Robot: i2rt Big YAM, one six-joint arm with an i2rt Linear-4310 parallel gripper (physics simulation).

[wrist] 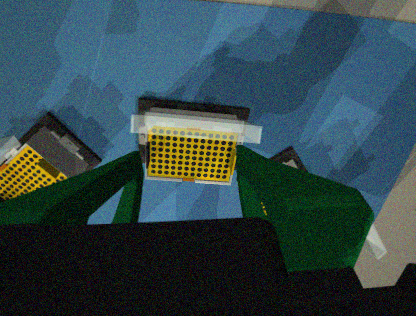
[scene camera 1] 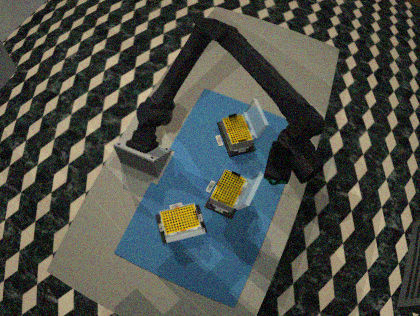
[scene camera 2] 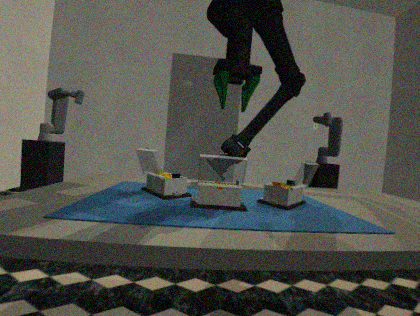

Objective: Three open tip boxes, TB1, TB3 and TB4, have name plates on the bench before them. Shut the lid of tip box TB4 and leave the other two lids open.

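Pixels of known places: gripper, fingertip midpoint: (wrist: 188, 159) (scene camera 1: 274, 176) (scene camera 2: 233, 110); arm's base, link origin: (scene camera 1: 142, 146).
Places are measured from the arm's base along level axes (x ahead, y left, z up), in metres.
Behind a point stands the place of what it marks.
Note:
The middle tip box (scene camera 1: 229, 188) {z -0.010, x 0.345, y -0.026 m} (scene camera 2: 218, 196) (wrist: 210, 165) {z -0.011, x 0.327, y -0.053 m} has its clear lid (scene camera 1: 251, 191) {z 0.077, x 0.418, y -0.046 m} (scene camera 2: 236, 167) {z 0.052, x 0.427, y 0.001 m} standing open. The second tip box (scene camera 1: 237, 129) {z -0.011, x 0.291, y 0.206 m} (scene camera 2: 283, 195) (wrist: 25, 172) {z -0.011, x 0.310, y 0.205 m} has its lid (scene camera 1: 257, 119) {z 0.033, x 0.349, y 0.249 m} (scene camera 2: 310, 175) {z 0.037, x 0.337, y 0.270 m} raised. The third tip box (scene camera 1: 180, 220) (scene camera 2: 166, 185) {z -0.029, x 0.304, y -0.183 m} has its lid (scene camera 2: 147, 161) {z 0.040, x 0.287, y -0.249 m} raised; my finger mostly hides this box in the wrist view. The name plates (scene camera 1: 219, 140) {z -0.066, x 0.237, y 0.167 m} (scene camera 1: 211, 187) {z -0.066, x 0.281, y -0.024 m} (scene camera 1: 175, 206) {z -0.008, x 0.207, y -0.163 m} are unreadable, so I cannot tell which box is TB4. My gripper (scene camera 1: 275, 180) {z 0.187, x 0.463, y -0.027 m} (scene camera 2: 233, 108) {z 0.187, x 0.463, y -0.027 m} (wrist: 188, 159) {z 0.187, x 0.463, y -0.027 m} is partly open, empty, high above the middle box, touching nothing.
The boxes stand on a blue mat (scene camera 1: 185, 130) {z -0.068, x 0.099, y 0.158 m} (scene camera 2: 115, 215) {z -0.068, x 0.483, y -0.270 m} (wrist: 75, 50) {z -0.068, x 0.463, y 0.124 m} on the beige bench (scene camera 1: 85, 230) {z -0.071, x -0.073, y -0.365 m} (scene camera 2: 200, 239) {z -0.071, x 0.574, y -0.089 m}. My arm (scene camera 1: 255, 65) {z 0.432, x 0.322, y 0.124 m} (scene camera 2: 272, 115) {z 0.264, x 0.099, y 0.225 m} arches over the mat from its base plate (scene camera 1: 142, 160) {z 0.036, x 0.042, y -0.066 m}. Two grey arms (scene camera 2: 60, 115) (scene camera 2: 336, 135) stand in the background.

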